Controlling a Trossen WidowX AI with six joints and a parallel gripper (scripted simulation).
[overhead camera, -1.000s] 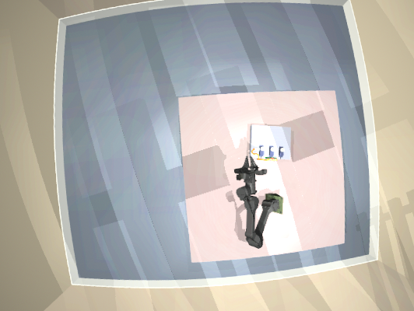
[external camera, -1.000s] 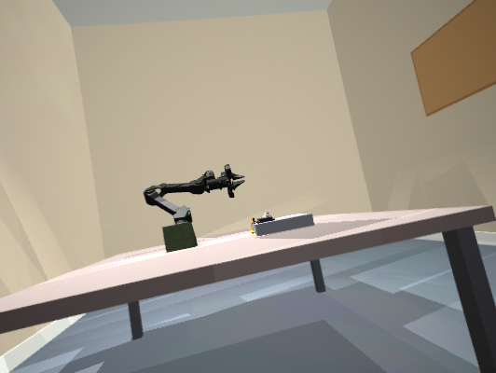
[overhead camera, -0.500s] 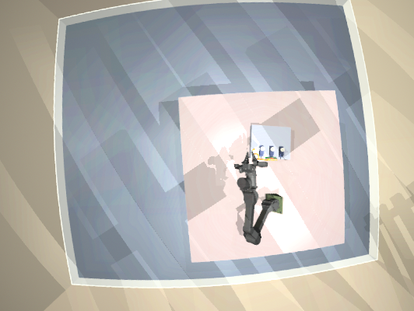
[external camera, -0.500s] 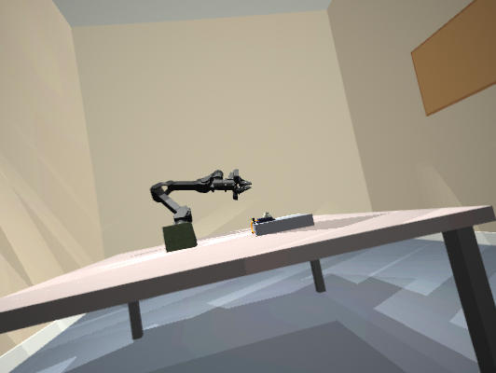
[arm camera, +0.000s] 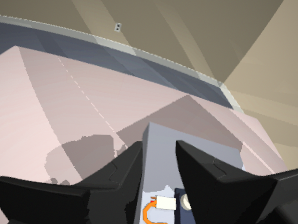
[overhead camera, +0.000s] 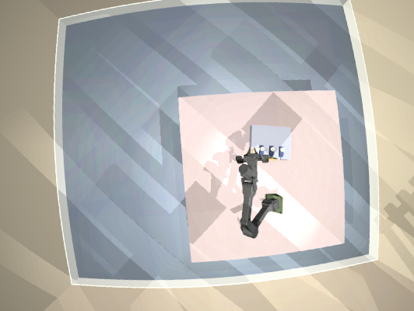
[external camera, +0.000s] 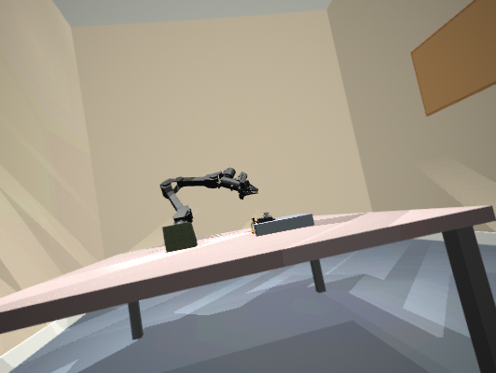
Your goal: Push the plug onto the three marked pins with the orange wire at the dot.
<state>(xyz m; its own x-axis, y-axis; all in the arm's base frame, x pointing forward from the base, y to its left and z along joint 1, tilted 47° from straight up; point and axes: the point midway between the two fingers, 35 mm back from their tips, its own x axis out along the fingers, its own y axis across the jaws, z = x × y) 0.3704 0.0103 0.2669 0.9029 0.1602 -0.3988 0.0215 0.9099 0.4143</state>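
Now: the red band 180 mm to the right of my gripper tip, 130 mm below it and 80 mm behind it. Also, from my gripper tip: printed holder (200 mm to the right, 180 mm below, 80 mm ahead).
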